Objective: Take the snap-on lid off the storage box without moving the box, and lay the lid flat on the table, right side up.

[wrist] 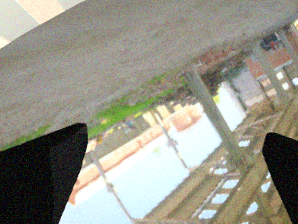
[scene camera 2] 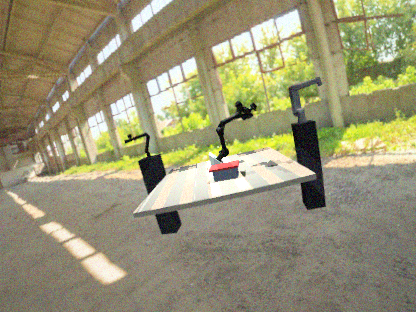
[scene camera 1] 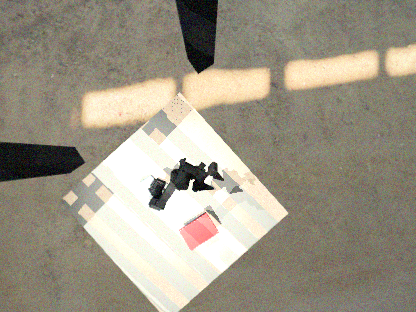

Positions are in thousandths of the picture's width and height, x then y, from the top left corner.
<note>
My gripper (wrist: 599,618) is open and holds nothing. Also in view: a red lid (scene camera 1: 482,739).
The wrist view misses the red lid: it is out of frame.
</note>
